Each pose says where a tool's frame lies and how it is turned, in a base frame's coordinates. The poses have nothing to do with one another.
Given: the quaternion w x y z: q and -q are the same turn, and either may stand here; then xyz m.
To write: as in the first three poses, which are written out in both.
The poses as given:
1: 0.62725 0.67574 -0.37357 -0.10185 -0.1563 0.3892 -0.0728
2: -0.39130 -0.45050 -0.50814 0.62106 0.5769 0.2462 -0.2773
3: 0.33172 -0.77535 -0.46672 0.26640 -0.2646 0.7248 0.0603
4: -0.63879 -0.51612 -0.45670 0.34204 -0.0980 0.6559 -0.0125
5: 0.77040 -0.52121 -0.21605 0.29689 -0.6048 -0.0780 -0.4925
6: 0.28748 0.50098 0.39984 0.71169 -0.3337 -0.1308 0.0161
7: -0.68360 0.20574 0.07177 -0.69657 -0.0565 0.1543 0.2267
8: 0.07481 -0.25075 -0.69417 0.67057 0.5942 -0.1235 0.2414
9: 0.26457 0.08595 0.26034 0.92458 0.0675 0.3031 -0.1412
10: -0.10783 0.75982 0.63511 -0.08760 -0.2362 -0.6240 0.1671
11: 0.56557 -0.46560 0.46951 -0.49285 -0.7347 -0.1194 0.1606
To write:
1: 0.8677 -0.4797 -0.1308 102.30 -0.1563 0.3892 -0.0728
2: 0.4895 0.5522 -0.6749 133.93 0.5769 0.2462 -0.2773
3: -0.8219 -0.4947 0.2824 141.25 -0.2646 0.7248 0.0603
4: 0.6708 0.5936 -0.4446 100.60 -0.0980 0.6559 -0.0125
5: -0.8175 -0.3389 0.4657 79.22 -0.6048 -0.0780 -0.4925
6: 0.5231 0.4175 0.7431 146.59 -0.3337 -0.1308 0.0161
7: -0.2819 -0.0983 0.9544 93.75 -0.0565 0.1543 0.2267
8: -0.2515 -0.6961 0.6725 171.42 0.5942 -0.1235 0.2414
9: 0.0891 0.2700 0.9587 149.32 0.0675 0.3031 -0.1412
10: -0.7643 -0.6388 0.0881 167.62 -0.2362 -0.6240 0.1671
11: -0.5646 0.5693 -0.5976 111.12 -0.7347 -0.1194 0.1606
